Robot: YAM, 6 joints.
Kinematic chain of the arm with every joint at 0, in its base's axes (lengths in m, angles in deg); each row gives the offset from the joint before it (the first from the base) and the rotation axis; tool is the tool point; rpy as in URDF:
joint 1: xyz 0 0 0.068 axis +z
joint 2: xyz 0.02 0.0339 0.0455 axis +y
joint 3: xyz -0.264 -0.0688 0 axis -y
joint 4: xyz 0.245 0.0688 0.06 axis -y
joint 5: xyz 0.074 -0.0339 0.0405 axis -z
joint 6: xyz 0.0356 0 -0.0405 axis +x
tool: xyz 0 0 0 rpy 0 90 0
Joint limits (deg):
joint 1: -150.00..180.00
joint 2: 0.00..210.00
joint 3: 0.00..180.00
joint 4: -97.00..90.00
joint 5: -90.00..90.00
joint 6: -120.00..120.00
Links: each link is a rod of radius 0.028 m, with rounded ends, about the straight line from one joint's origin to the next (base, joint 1, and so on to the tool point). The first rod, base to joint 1, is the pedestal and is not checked.
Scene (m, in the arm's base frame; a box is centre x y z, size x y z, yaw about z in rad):
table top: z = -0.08
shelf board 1: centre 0.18 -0.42 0.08 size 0.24 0.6 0.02 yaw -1
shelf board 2: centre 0.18 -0.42 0.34 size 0.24 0.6 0.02 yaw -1
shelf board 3: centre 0.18 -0.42 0.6 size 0.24 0.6 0.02 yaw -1
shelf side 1: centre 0.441 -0.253 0.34 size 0.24 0.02 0.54 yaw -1
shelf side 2: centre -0.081 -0.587 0.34 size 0.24 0.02 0.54 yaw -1
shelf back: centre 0.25 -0.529 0.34 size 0.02 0.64 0.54 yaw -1
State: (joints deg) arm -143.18 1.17 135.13 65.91 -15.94 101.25
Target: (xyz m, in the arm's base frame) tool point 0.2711 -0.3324 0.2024
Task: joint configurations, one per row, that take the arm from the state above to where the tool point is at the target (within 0.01 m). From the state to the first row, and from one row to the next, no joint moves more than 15 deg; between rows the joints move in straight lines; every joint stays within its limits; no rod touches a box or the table.
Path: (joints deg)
1: -131.51 10.06 121.23 62.40 -17.28 101.25
2: -119.84 18.96 107.34 58.88 -18.62 101.25
3: -108.17 27.85 93.44 55.37 -19.96 101.25
4: -96.50 36.74 79.54 51.86 -21.30 101.25
5: -84.83 45.64 65.65 48.34 -22.64 101.25
6: -73.16 54.53 51.75 44.83 -23.98 101.25
7: -61.50 63.43 37.85 41.32 -25.32 101.25
8: -49.83 72.32 23.96 37.80 -26.66 101.25
9: -50.74 85.19 36.95 38.39 -25.03 101.25
10: -51.65 98.06 49.94 38.98 -23.40 101.25
11: -52.56 110.93 62.93 39.57 -21.78 101.25

